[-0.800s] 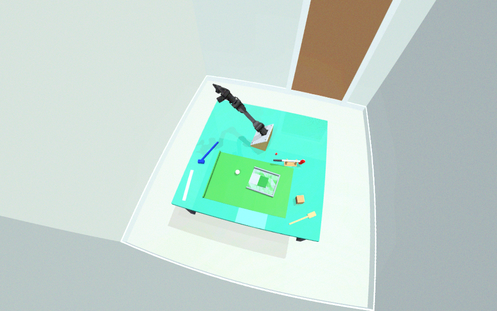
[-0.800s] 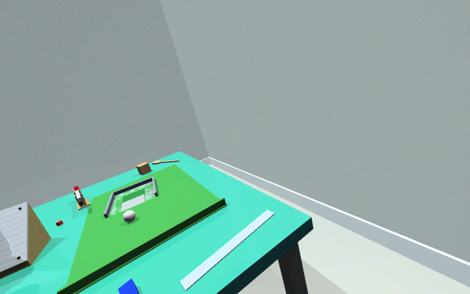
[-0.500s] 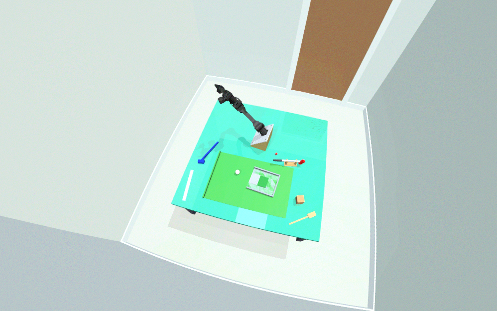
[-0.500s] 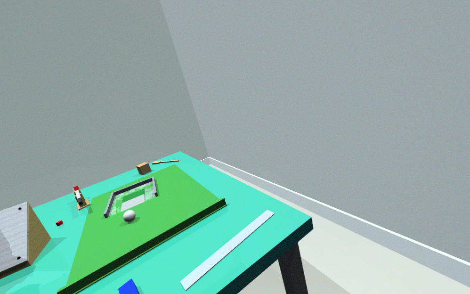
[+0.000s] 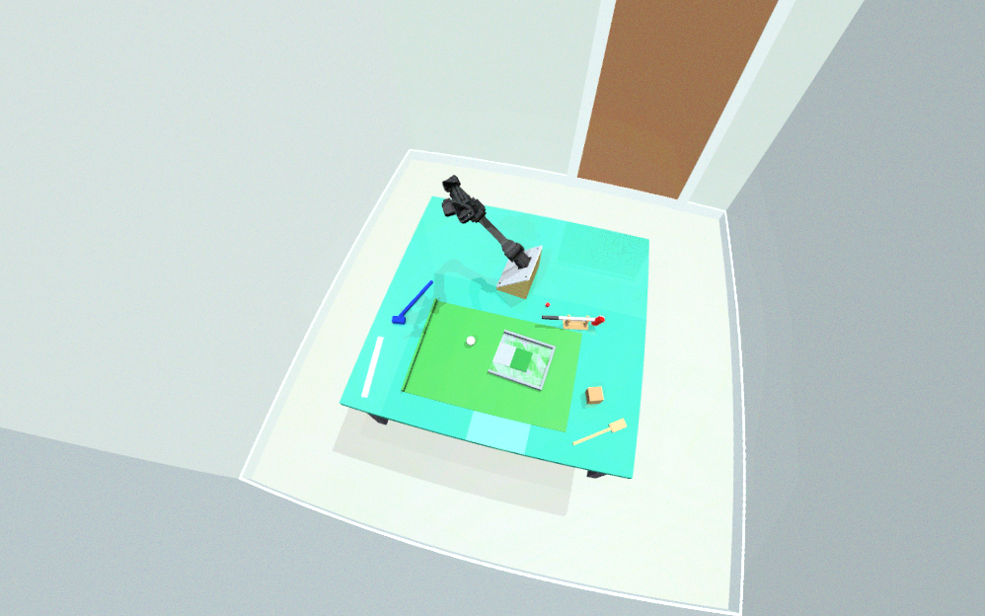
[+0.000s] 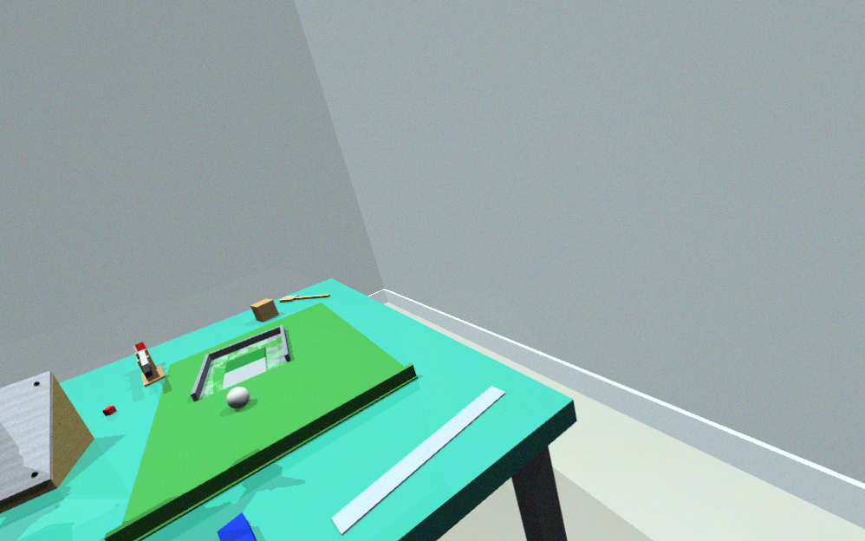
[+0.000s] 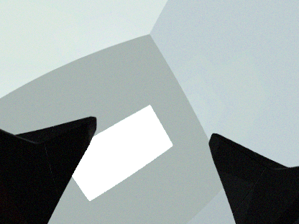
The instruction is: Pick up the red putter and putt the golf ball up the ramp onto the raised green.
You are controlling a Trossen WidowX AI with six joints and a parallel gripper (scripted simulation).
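Now: gripper tip 69 cm above the red piece, 42 cm to the right of it and 11 cm past it. From my gripper tip the other things lie so: blue putter (68 cm below, 20 cm to the right, 13 cm ahead); then white golf ball (67 cm below, 21 cm ahead, 15 cm to the left); then red putter (64 cm below, 56 cm to the left, 6 cm behind).
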